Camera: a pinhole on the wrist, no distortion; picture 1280 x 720 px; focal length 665.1 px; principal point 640.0 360.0 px. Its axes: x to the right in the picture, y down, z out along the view. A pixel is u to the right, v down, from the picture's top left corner.
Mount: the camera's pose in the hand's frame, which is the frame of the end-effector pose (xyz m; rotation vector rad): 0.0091 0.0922 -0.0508 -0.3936 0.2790 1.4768
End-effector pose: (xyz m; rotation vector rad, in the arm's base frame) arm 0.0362 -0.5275 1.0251 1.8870 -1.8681 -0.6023
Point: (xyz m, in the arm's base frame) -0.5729 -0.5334 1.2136
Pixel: 1191.2 380.4
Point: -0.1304 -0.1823 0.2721
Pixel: outside the picture
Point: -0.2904 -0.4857 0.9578
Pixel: 634.8 427.5
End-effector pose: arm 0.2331 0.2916 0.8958 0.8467 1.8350 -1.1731
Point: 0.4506 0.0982 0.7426
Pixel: 522.5 314.0
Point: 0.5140 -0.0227 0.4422
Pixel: 631.2 64.0
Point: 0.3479 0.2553 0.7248
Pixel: outside the picture
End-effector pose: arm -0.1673 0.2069 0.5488 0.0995 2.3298 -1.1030
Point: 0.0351 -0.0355 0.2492
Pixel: 359.7 278.9
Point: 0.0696 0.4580 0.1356
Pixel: 1228.6 443.1
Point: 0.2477 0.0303 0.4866
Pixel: outside the picture
